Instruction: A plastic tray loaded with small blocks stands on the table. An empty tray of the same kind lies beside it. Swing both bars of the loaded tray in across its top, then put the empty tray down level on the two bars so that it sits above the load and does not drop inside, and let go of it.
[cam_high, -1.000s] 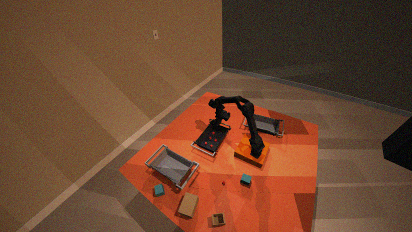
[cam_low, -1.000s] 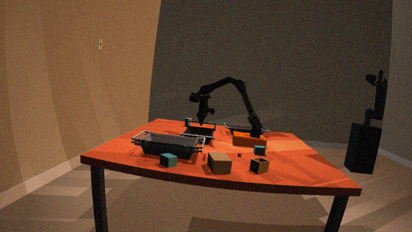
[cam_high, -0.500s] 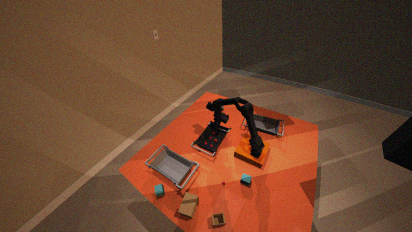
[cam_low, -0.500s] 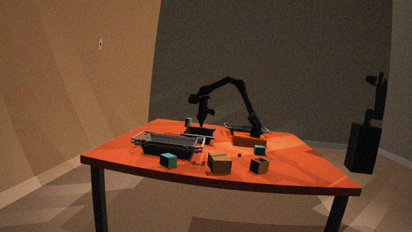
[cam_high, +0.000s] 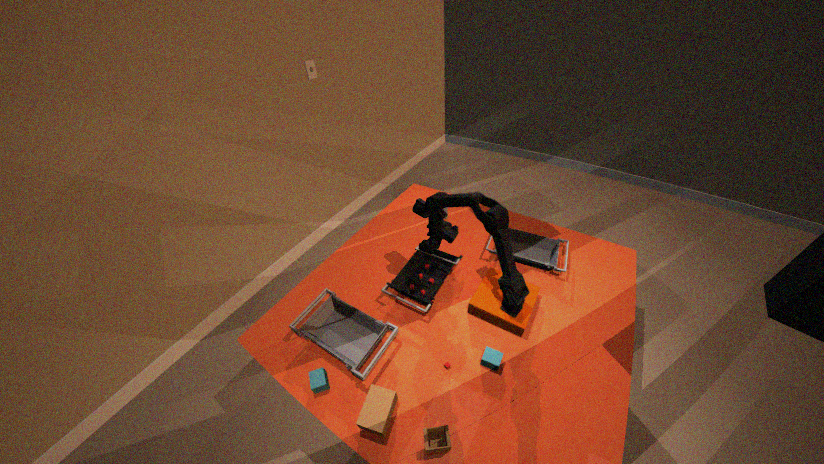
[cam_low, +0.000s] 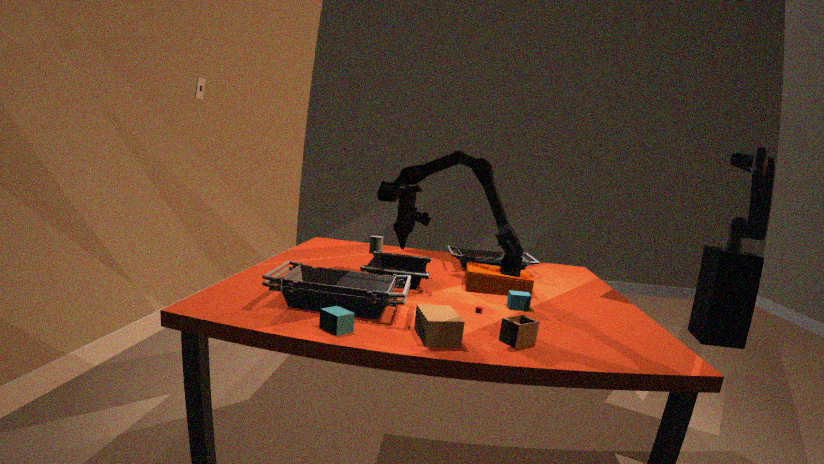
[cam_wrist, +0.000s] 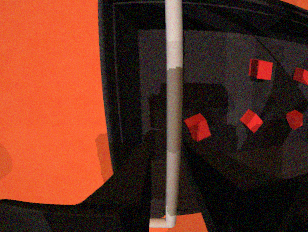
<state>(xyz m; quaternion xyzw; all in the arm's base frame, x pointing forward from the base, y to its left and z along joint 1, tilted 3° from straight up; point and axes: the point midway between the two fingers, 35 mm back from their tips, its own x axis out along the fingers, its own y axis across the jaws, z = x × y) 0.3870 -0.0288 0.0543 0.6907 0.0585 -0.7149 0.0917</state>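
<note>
Right now the grey tray is 31 cm to the right of my gripper tip, 28 cm behind it and 4 cm below it. Also, from my gripper tip: open box 53 cm to the left, 45 cm behind, 7 cm below.
</note>
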